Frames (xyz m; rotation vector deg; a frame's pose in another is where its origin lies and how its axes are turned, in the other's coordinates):
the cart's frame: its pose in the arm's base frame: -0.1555 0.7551 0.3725 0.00 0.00 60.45
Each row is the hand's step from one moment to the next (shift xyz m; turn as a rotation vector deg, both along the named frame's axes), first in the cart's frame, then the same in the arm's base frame.
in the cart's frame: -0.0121 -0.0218 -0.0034 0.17 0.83 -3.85
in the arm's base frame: 0.0130 -0.0213 -0.0034 -0.64 0.56 -3.85
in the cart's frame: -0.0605 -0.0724 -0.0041 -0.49 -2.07 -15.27
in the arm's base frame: 0.0331 -0.0883 -0.0041 1.56 -1.45 -15.27
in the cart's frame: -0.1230 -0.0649 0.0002 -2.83 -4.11 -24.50
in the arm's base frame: -0.0042 -0.1390 0.0002 2.18 -4.49 -24.50
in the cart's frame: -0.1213 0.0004 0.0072 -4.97 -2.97 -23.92
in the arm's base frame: -0.0602 -0.1053 0.0072 0.13 -5.79 -23.92
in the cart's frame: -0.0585 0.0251 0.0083 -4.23 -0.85 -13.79
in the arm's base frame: -0.0507 -0.0385 0.0083 -1.35 -4.10 -13.79
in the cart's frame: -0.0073 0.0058 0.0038 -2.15 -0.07 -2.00
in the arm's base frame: -0.0086 -0.0035 0.0038 -1.00 -1.90 -2.00
